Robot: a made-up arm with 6 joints. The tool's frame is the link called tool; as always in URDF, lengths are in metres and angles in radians.
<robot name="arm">
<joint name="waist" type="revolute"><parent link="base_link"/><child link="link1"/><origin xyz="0.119 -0.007 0.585" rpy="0 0 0"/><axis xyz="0 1 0"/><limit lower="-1.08" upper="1.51"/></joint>
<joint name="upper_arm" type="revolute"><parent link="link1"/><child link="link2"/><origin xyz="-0.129 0.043 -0.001" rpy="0 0 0"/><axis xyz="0 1 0"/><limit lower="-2" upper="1.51"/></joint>
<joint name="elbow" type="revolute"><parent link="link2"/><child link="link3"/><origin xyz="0.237 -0.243 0.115" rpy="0 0 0"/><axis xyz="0.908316 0.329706 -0.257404"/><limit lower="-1.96" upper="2.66"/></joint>
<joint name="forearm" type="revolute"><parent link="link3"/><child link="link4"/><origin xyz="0.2 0.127 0.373" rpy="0 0 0"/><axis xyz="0.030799 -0.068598 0.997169"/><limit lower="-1.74" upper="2.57"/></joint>
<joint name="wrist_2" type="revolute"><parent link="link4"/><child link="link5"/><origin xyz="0.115 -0.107 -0.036" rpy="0 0 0"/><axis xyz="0 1 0"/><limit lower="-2.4" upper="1.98"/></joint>
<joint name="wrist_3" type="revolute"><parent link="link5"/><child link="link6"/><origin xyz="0.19 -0.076 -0.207" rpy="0 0 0"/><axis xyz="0.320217 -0.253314 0.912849"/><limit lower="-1.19" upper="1.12"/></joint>
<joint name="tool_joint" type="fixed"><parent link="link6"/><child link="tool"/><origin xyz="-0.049 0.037 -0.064" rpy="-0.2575 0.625 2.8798"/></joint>
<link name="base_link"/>
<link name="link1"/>
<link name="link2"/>
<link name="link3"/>
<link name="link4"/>
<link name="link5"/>
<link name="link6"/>
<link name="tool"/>
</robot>
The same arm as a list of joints. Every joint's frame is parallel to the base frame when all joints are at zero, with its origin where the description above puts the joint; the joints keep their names.
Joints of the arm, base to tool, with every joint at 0 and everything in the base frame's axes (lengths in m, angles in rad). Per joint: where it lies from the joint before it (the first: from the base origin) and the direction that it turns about. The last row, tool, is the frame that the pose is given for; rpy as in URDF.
waist: axis 0 1 0 origin 0.119 -0.007 0.585
upper_arm: axis 0 1 0 origin -0.129 0.043 -0.001
elbow: axis 0.908316 0.329706 -0.257404 origin 0.237 -0.243 0.115
forearm: axis 0.030799 -0.068598 0.997169 origin 0.2 0.127 0.373
wrist_2: axis 0 1 0 origin 0.115 -0.107 -0.036
wrist_3: axis 0.320217 -0.253314 0.912849 origin 0.19 -0.076 -0.207
tool: origin -0.049 0.037 -0.064 rpy -0.2575 0.625 2.8798
Joint limits (rad, base to tool): -1.08..1.51 -2..1.51 -1.96..2.66 -1.74..2.57 -2.4..1.98 -1.19..1.12

